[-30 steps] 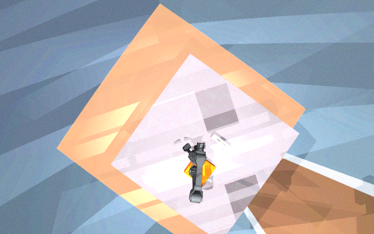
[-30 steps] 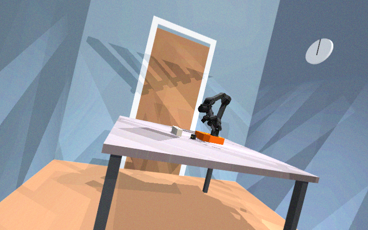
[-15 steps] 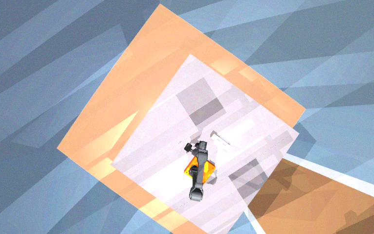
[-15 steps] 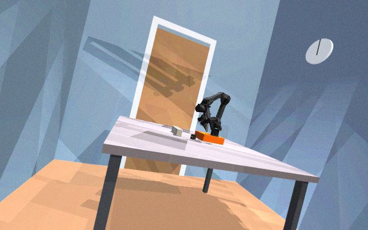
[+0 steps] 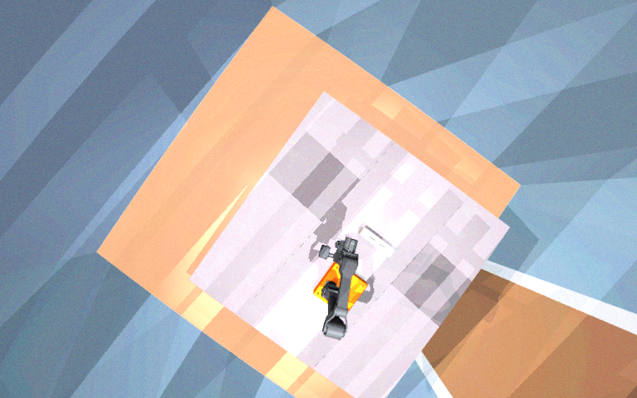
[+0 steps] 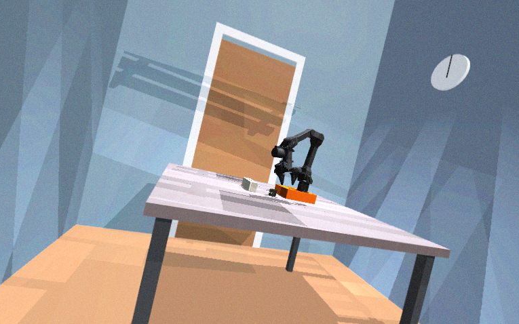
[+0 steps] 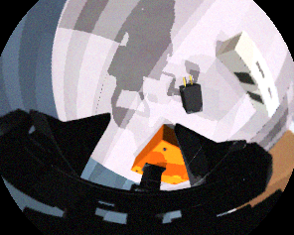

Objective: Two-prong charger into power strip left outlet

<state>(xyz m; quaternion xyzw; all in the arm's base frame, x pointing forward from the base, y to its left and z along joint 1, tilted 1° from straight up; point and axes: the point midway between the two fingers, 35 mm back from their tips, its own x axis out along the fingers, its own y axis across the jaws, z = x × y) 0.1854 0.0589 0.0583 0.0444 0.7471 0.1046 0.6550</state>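
Right now the two-prong charger is 70 mm below my gripper tip, 60 mm to the right of it and 50 mm ahead of it.
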